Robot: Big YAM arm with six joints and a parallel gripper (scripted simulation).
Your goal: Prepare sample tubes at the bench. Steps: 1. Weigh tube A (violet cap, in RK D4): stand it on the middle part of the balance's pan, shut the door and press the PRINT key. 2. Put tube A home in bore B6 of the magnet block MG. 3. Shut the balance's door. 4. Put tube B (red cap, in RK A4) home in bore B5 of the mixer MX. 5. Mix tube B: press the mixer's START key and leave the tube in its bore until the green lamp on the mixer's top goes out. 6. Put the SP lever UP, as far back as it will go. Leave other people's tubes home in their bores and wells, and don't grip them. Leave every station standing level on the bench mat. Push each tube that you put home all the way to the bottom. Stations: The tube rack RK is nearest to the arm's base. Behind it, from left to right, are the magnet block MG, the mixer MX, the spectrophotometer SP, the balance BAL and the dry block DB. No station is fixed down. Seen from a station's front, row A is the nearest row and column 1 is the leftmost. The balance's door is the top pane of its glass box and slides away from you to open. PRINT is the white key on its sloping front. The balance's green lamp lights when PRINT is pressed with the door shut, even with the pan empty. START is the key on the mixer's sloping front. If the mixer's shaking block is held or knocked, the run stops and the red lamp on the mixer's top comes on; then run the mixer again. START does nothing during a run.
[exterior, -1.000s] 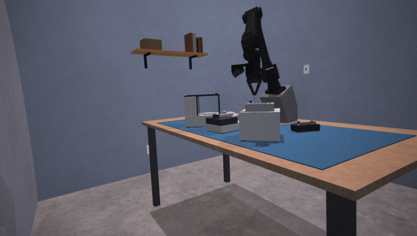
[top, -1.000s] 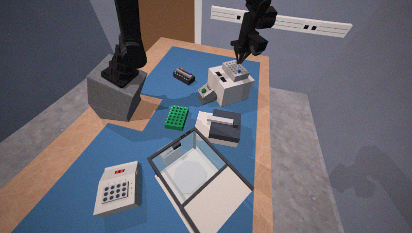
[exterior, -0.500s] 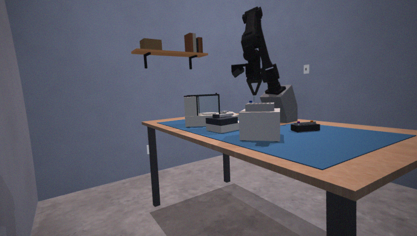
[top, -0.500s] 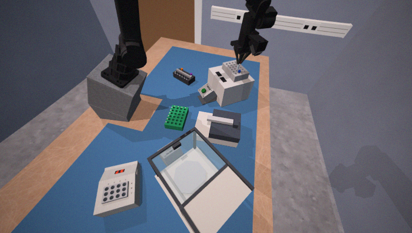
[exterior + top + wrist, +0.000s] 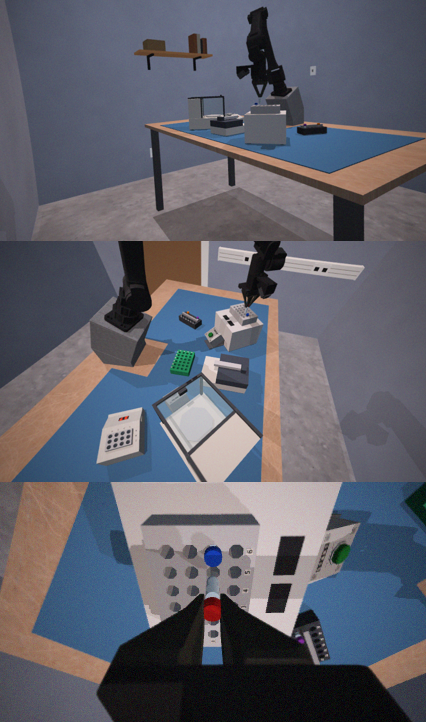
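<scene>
My hand is 6 cm above the blue-capped tube, 1 cm to the left of it and 1 cm short of it. Also, from my hand: SP lever 27 cm to the right, 13 cm below, 1 cm behind; grey shaking block 6 cm below, 2 cm to the left, 1 cm behind; green start key 15 cm below, 14 cm behind, 10 cm to the right.
</scene>
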